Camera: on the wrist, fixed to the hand. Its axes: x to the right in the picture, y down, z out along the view.
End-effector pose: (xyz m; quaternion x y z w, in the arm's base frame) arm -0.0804 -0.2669 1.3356 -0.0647 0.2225 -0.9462 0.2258
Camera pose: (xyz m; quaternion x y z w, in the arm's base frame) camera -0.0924 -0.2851 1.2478 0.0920 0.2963 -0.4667 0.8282
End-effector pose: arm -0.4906 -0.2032 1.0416 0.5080 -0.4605 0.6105 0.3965
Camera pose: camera -0.5593 -0.1445 1.0461 0.0213 0.7442 -0.6579 0.1134
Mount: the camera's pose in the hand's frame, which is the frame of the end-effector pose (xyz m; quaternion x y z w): 0.0170 0.0493 -0.0739 -0.1022 -0.0001 0.7180 0.6886
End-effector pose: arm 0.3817 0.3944 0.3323 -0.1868 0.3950 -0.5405 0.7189
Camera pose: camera 0.3576 0.4074 0.2461 0.0815 0.4613 0.1844 0.8641
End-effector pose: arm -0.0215 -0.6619 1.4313 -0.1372 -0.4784 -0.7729 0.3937
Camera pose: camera 0.0160 -0.7441 1.4351 -0.4782 -0.1520 -0.2984 0.8119
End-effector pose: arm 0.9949 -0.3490 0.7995 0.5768 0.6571 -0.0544 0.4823
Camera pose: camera 0.9949 -0.2744 0.8506 0.8196 0.0438 0.3759 0.4301
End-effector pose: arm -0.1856 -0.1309 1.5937 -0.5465 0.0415 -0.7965 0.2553
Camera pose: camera -0.2383 -0.1970 1.5616 -0.3727 0.5023 -0.3608 0.6918
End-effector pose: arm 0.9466 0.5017 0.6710 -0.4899 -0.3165 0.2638 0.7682
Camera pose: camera 1.0082 0.4893 0.6059 -0.6431 0.1068 0.7009 0.2895
